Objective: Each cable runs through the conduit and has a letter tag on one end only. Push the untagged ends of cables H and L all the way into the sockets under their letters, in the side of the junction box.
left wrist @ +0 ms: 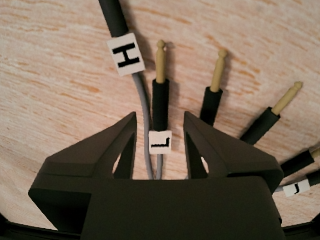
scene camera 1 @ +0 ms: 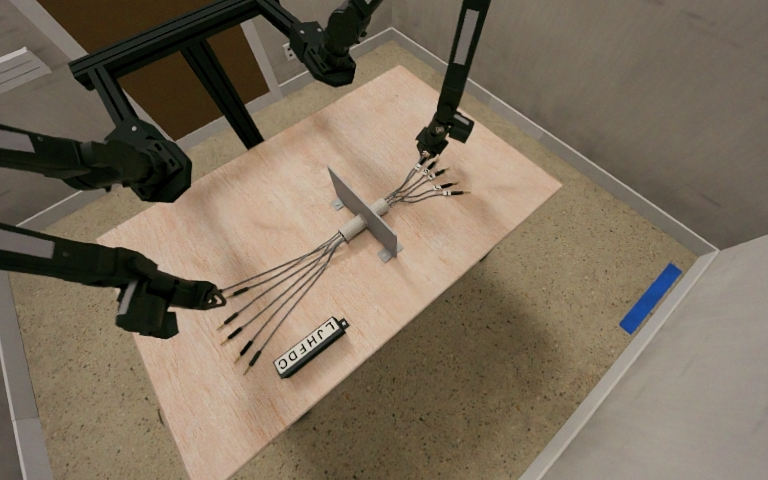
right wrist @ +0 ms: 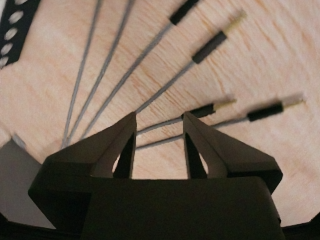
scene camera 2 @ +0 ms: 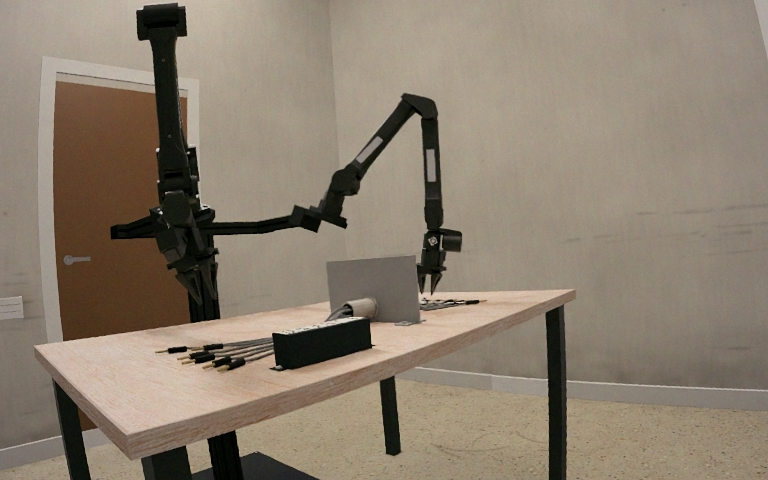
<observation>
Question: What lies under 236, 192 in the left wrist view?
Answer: The left gripper.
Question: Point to a grey upright panel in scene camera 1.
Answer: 388, 238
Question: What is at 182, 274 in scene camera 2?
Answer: The right gripper.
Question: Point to a grey upright panel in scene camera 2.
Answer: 395, 278
</observation>
